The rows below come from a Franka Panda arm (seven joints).
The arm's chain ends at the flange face. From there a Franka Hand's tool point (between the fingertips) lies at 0.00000 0.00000 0.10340 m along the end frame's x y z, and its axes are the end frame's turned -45 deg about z.
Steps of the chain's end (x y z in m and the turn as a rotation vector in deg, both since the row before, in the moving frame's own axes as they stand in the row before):
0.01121 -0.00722 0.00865 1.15 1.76 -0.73
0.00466 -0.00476 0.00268 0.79 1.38 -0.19
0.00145 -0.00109 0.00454 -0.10 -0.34 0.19
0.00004 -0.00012 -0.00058 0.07 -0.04 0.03
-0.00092 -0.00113 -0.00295 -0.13 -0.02 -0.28
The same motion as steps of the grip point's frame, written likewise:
0.01675 0.00358 0.00858 -0.43 2.06 -0.73
0.00943 0.00068 0.00264 -0.42 1.53 -0.19
0.00124 -0.00005 0.00454 0.17 -0.31 0.19
0.00015 -0.00020 -0.00058 0.08 0.02 0.03
-0.00004 -0.00131 -0.00295 -0.08 -0.11 -0.28

